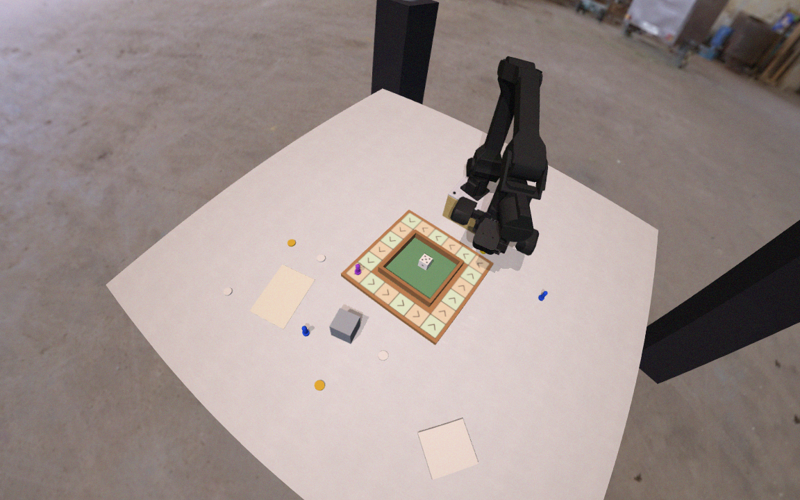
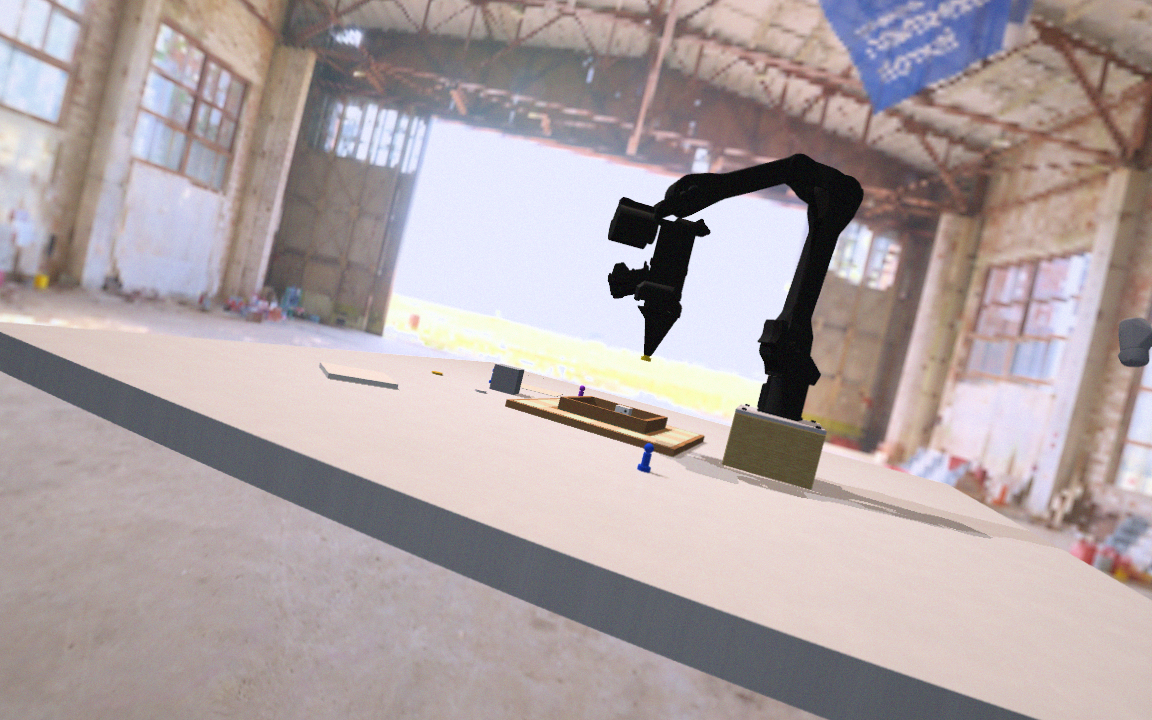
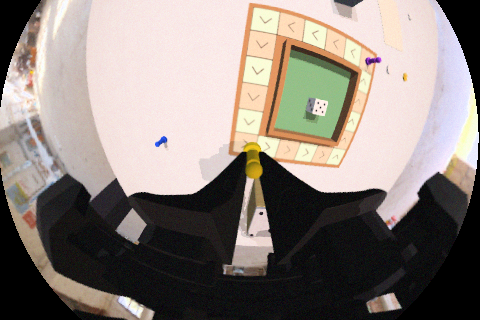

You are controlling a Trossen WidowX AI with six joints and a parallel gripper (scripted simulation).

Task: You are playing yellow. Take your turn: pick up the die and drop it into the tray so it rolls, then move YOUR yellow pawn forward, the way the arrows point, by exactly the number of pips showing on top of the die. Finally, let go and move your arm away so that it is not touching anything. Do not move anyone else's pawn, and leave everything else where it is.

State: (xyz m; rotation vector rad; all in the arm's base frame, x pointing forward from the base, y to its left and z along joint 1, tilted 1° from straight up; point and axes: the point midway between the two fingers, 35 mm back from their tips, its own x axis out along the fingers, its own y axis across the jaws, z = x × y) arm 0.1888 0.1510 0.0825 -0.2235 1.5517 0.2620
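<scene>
Now: gripper tip 6 cm short of the white die, 10 cm to the left of it and 11 cm above it. From my gripper tip the other things lie so: purple pawn 20 cm ahead, 20 cm to the right, 11 cm below; then grey block 32 cm ahead, 11 cm to the right, 11 cm below; then yellow pawn 1 cm above.
</scene>
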